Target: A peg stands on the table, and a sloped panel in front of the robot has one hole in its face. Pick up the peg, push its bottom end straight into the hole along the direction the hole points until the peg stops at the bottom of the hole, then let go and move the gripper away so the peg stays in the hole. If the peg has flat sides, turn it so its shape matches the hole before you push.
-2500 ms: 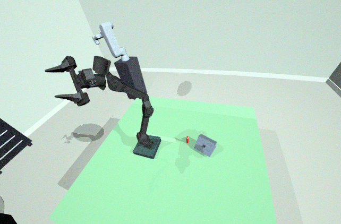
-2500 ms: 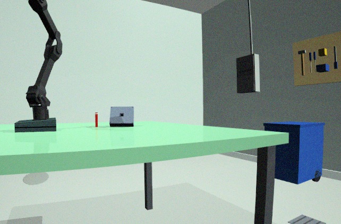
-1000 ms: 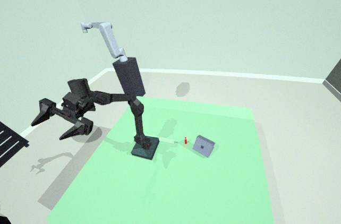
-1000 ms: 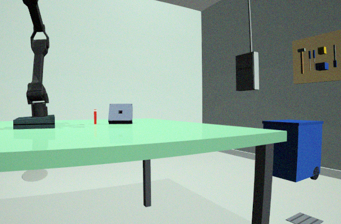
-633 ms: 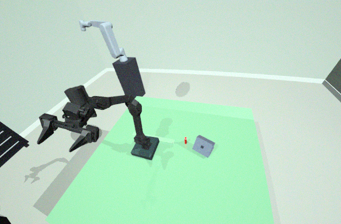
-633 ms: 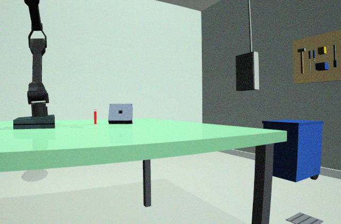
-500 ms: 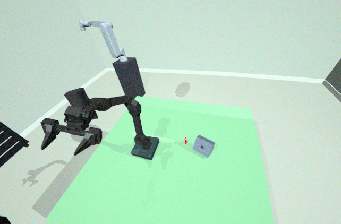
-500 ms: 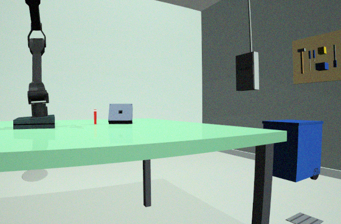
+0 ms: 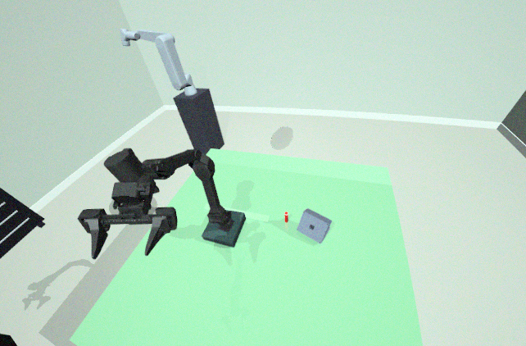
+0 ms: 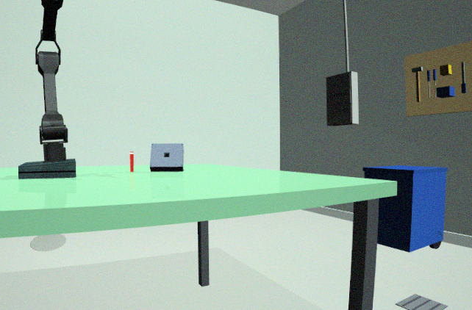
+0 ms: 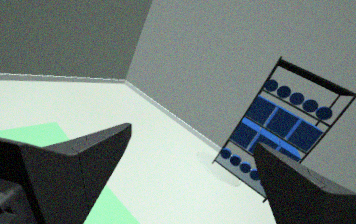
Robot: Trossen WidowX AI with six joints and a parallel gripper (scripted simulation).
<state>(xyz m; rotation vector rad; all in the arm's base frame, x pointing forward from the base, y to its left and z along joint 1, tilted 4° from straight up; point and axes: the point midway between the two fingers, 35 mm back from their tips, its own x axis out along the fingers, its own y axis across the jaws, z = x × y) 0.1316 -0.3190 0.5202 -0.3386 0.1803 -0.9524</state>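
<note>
My gripper tip is 510 mm to the right of the red square peg, 510 mm above it and 150 mm short of it. Round my gripper tip: panel 510 mm below, 500 mm to the left, 300 mm ahead.
</note>
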